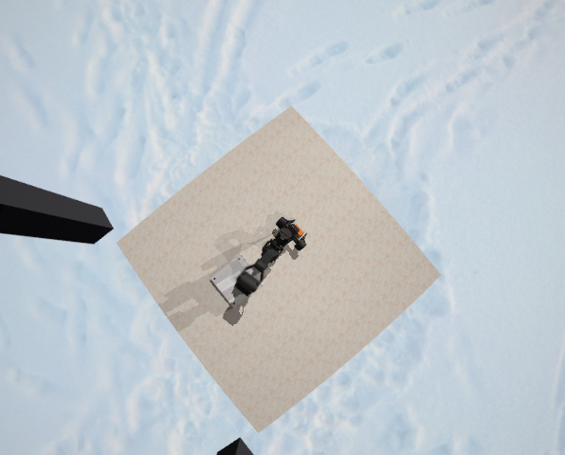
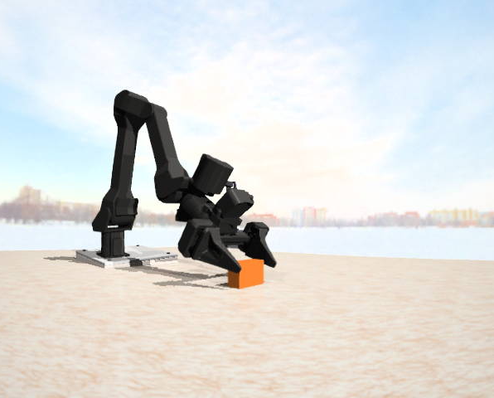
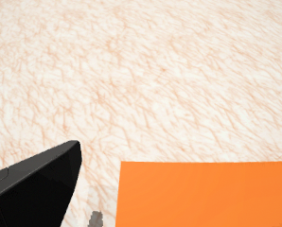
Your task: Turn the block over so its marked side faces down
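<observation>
Now: the orange block 3 cm behind my gripper tip, 1 cm to the right of it and 1 cm below it.
</observation>
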